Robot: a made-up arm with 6 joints. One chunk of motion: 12 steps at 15 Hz.
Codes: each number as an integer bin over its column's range. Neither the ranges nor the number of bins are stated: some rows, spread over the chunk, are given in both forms.
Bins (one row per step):
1: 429 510 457 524 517 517
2: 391 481 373 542 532 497
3: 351 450 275 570 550 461
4: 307 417 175 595 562 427
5: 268 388 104 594 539 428
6: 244 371 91 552 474 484
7: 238 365 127 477 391 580
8: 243 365 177 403 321 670
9: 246 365 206 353 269 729
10: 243 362 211 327 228 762
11: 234 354 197 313 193 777
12: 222 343 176 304 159 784
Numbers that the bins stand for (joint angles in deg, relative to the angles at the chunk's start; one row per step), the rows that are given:
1: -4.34 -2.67 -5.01 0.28 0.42 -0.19
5: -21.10 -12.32 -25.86 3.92 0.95 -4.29
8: -23.70 -14.14 -21.55 -6.02 -4.29 6.85
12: -25.89 -15.88 -21.61 -11.18 -8.18 12.10
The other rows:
2: -8.30 -4.96 -9.97 1.21 0.78 -1.12
3: -12.46 -7.41 -15.76 2.67 1.21 -2.77
4: -17.04 -10.02 -21.66 3.97 1.50 -4.34
6: -23.60 -13.66 -26.63 1.73 -0.61 -1.71
7: -24.22 -14.14 -24.50 -2.17 -2.61 2.71
9: -23.39 -14.14 -19.83 -8.63 -5.54 9.57
10: -23.70 -14.37 -19.54 -9.98 -6.52 11.09
11: -24.64 -15.01 -20.37 -10.71 -7.36 11.78

